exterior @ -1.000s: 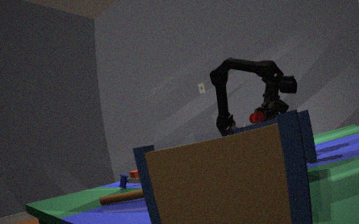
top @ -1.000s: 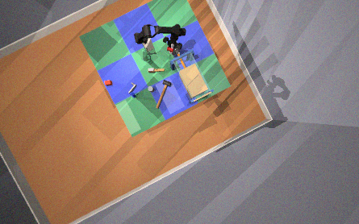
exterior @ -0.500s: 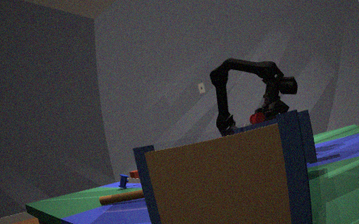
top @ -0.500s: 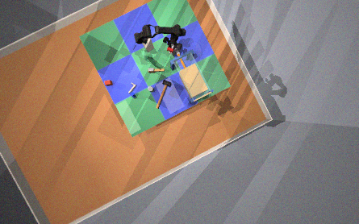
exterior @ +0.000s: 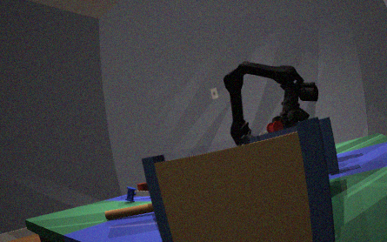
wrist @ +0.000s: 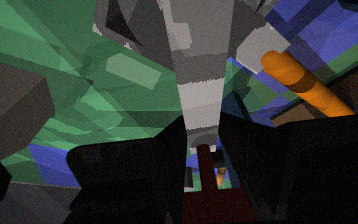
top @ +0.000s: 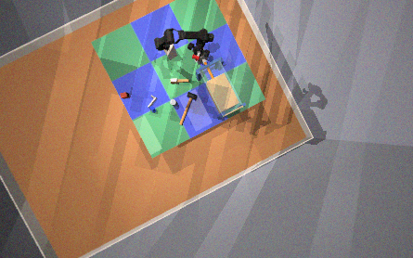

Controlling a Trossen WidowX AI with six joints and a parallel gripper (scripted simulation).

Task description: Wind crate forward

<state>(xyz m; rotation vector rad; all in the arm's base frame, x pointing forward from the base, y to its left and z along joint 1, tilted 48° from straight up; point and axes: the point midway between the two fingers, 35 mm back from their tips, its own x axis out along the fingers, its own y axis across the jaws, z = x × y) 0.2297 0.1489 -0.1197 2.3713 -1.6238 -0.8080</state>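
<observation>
Now: gripper tip 50 mm below the red grip, 20 mm to the left of it and 20 mm short of it. From my gripper tip the other things lie so: blue-framed guard cubby (360 mm ahead, 40 mm below, 30 mm to the left); then winch (80 mm below, 60 mm behind, 50 mm to the left); then blue piece (610 mm to the right, 150 mm ahead, 90 mm below).
</observation>
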